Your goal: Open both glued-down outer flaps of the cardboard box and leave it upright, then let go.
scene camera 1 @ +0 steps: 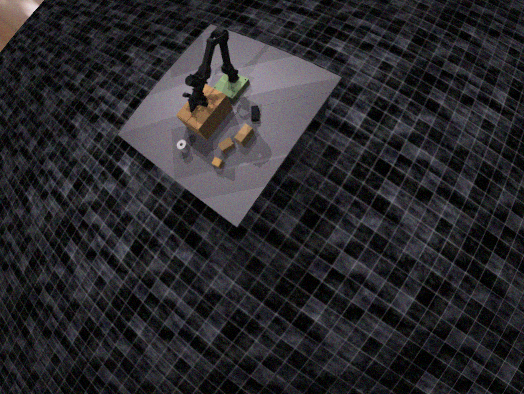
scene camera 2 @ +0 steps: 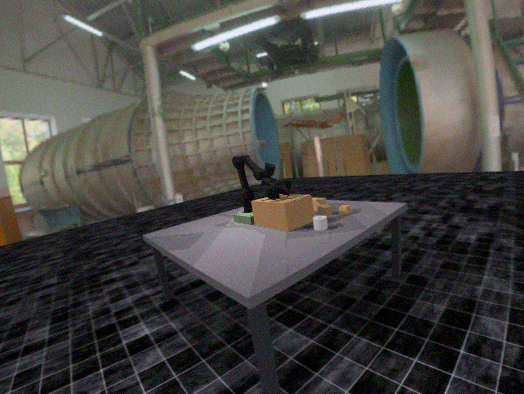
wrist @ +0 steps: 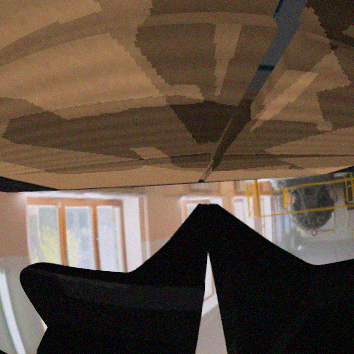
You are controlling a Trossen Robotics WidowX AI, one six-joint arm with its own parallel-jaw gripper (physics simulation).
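Where they show: gripper, between the fingertips: (scene camera 1: 191,112) (scene camera 2: 289,195) (wrist: 206,212); arm's base, origin of its link: (scene camera 1: 233,78) (scene camera 2: 248,211).
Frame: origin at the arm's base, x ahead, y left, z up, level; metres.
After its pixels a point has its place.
The cardboard box (scene camera 1: 216,122) {x 0.353, y 0.124, z -0.005 m} (scene camera 2: 282,214) {x 0.459, y -0.096, z 0.041 m} stands upright on the table. Its top flaps (wrist: 100,75) look flat and closed in the wrist view, with a narrow seam between them. A grey-blue strip (wrist: 272,52) {x 0.359, y 0.023, z 0.087 m} shows along the upper part of that seam. No flap stands raised in either scene view. My gripper (scene camera 1: 192,108) {x 0.418, y 0.010, z 0.125 m} (wrist: 206,212) {x 0.418, y 0.010, z 0.125 m} is shut and empty. It is low over the box top, near the seam; whether its tips touch the cardboard cannot be told. The arm hides part of the box top in the first scene view.
The grey table (scene camera 1: 295,85) {x -0.213, y 0.398, z -0.052 m} (scene camera 2: 220,255) {x 0.457, y -0.496, z -0.052 m} bears a white roll (scene camera 1: 181,144) {x 0.619, y 0.009, z -0.003 m} (scene camera 2: 320,223) {x 0.643, y -0.009, z -0.013 m} near the box. Tan blocks (scene camera 1: 244,134) {x 0.332, y 0.368, z 0.028 m} (scene camera 1: 226,145) {x 0.451, y 0.298, z -0.002 m} (scene camera 1: 217,162) {x 0.577, y 0.322, z -0.002 m} lie beside the box. A black block (scene camera 1: 255,113) {x 0.149, y 0.310, z -0.019 m} lies near them. A green base (scene camera 1: 225,90) {x 0.114, y 0.011, z 0.000 m} (scene camera 2: 243,218) {x 0.071, y -0.097, z -0.018 m} is under the arm, behind the box.
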